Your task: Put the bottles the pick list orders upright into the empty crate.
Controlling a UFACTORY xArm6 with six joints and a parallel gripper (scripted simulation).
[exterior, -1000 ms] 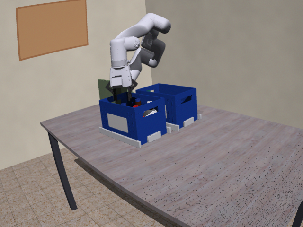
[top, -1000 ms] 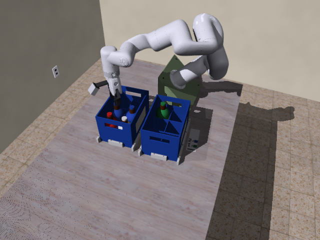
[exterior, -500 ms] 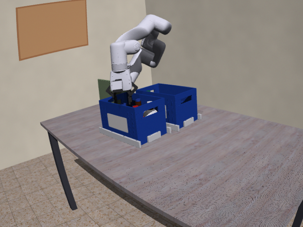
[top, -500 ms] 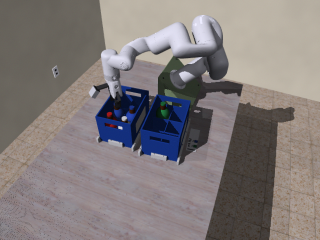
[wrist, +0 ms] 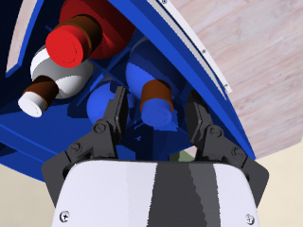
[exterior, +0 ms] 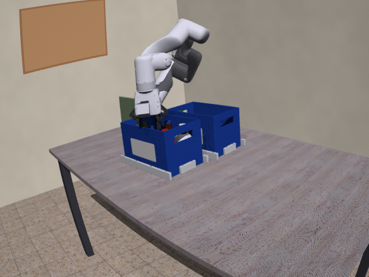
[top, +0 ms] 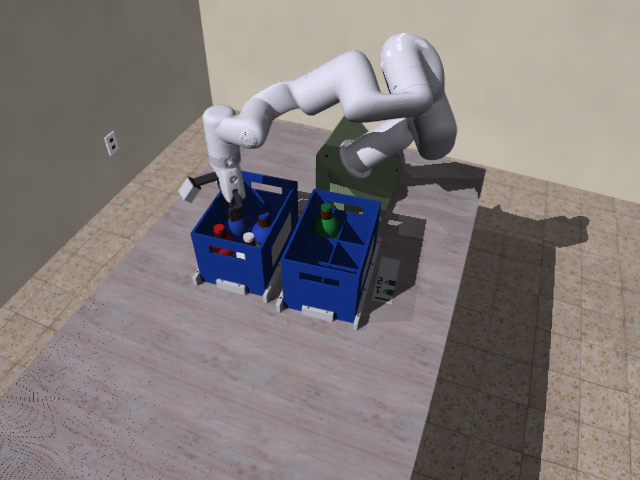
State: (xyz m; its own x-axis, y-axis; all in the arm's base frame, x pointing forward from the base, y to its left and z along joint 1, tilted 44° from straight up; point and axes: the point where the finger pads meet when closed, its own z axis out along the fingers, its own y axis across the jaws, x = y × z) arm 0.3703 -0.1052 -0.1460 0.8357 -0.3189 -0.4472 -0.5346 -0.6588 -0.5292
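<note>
The red-label bottle is 8 cm ahead of my hand, 2 cm to the left of it and 7 cm below it. Round my hand: white-labelled bottle 7 cm ahead, 10 cm to the left, 7 cm below; green-labelled bottle 12 cm behind, 21 cm to the left, 7 cm below; blue-labelled bottle 2 cm behind, 9 cm to the left, 7 cm below.
</note>
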